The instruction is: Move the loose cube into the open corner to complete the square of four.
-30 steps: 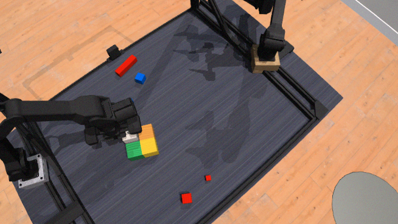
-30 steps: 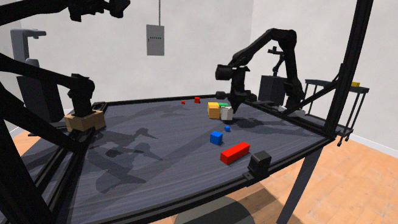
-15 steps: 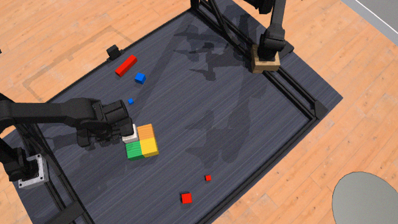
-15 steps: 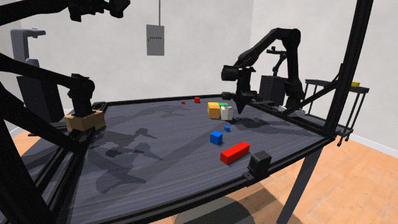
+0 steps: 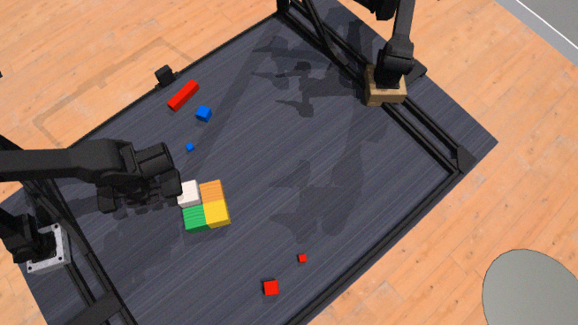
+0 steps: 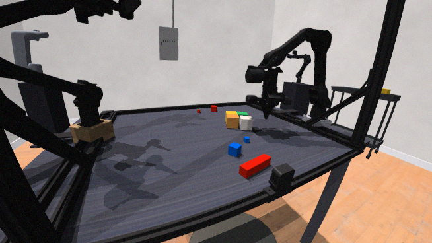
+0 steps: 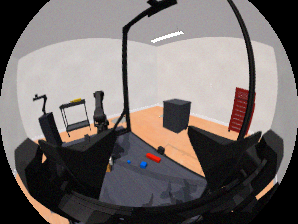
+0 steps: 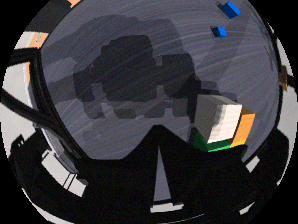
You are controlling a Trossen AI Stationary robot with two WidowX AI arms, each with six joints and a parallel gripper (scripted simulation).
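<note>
The white cube is 90 mm to the left of my right hand, 60 mm below it and 20 mm ahead of it. Round my right hand: green cube (80 mm to the left, 80 mm ahead, 60 mm below); then orange cube (140 mm to the left, 60 mm below, 50 mm ahead); then yellow cube (130 mm to the left, 100 mm ahead, 60 mm below).
</note>
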